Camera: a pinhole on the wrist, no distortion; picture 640 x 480 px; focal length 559.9 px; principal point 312.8 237.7 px. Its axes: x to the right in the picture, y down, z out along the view. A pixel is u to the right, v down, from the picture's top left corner.
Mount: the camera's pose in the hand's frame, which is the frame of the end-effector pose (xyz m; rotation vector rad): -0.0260 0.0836 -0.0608 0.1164 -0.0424 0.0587
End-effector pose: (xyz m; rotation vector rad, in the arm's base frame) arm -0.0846 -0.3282 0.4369 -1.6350 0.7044 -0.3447
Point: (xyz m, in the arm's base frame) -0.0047 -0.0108 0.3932
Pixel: 179.6 193.9
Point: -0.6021 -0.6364 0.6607
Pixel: behind the camera
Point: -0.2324 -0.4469 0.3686
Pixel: behind the camera
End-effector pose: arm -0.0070 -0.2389 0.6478 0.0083 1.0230 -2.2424
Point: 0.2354 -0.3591 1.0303
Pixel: 104.2 149.4
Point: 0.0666 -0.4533 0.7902
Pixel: 425.8 235.4
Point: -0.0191 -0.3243 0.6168
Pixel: outside the picture
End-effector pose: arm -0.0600 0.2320 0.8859 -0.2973 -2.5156 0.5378
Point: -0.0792 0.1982 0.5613
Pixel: 139.1 356.4
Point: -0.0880 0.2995 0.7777
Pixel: 427.7 386.0
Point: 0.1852 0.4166 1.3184
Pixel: behind the camera
